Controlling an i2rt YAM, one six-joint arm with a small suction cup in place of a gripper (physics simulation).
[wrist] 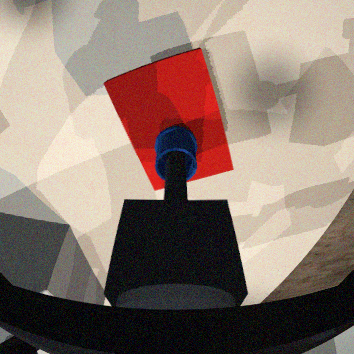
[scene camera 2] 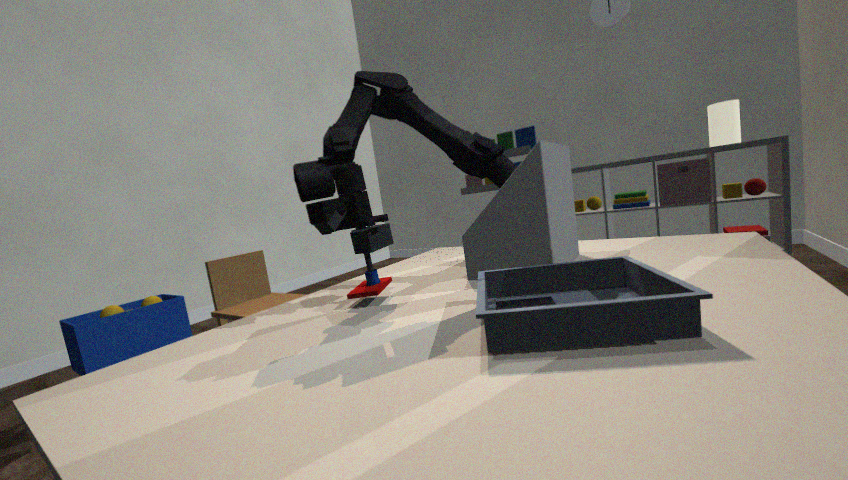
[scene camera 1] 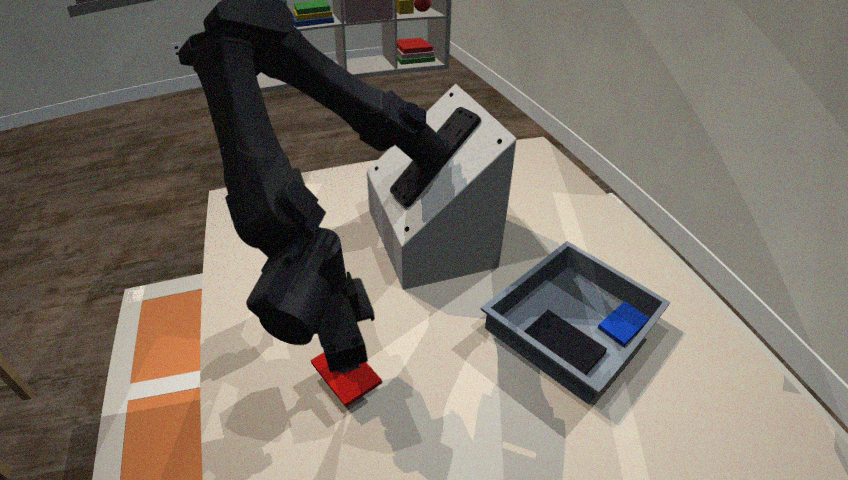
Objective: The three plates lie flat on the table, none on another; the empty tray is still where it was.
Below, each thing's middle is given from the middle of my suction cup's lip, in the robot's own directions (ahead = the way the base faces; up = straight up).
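There's a black plate (scene camera 1: 582,352) that's 330 mm to the left of my suction cup, 110 mm ahead of it and 30 mm below it. The red plate (scene camera 1: 350,386) is 10 mm below my suction cup and 10 mm ahead of it. As for the blue plate (scene camera 1: 625,322), my suction cup is 460 mm to the right of it, 120 mm short of it and 30 mm above it.
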